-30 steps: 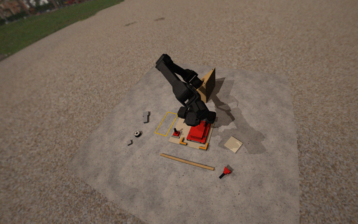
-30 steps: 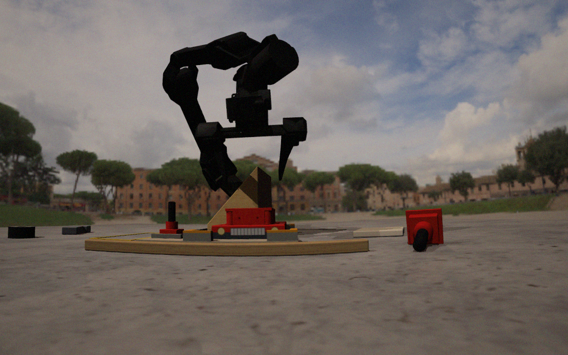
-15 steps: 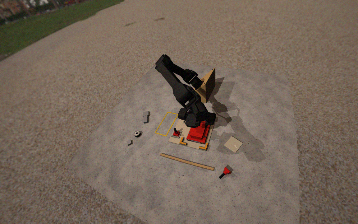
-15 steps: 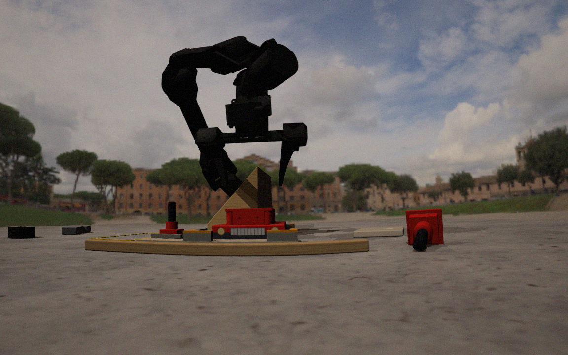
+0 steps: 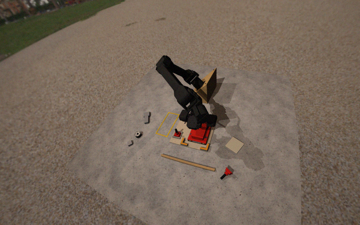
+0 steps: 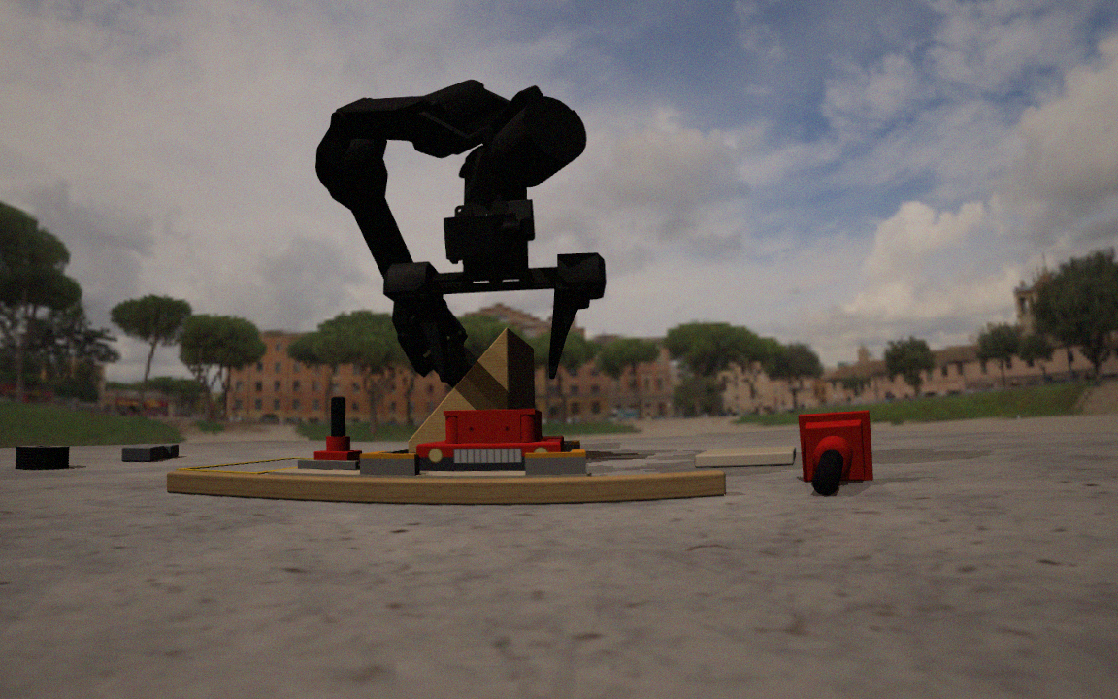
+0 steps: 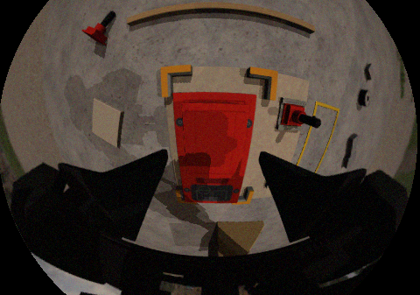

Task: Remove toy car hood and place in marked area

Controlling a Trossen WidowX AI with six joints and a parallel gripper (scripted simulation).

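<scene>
Right now my gripper tip is 40 mm above the hood. From my gripper tip the other things lie so: wooden strip: 190 mm ahead, 10 mm to the left, 70 mm below; then wheel: 160 mm ahead, 360 mm to the right, 70 mm below; then cream tile: 20 mm behind, 210 mm to the left, 70 mm below.
</scene>
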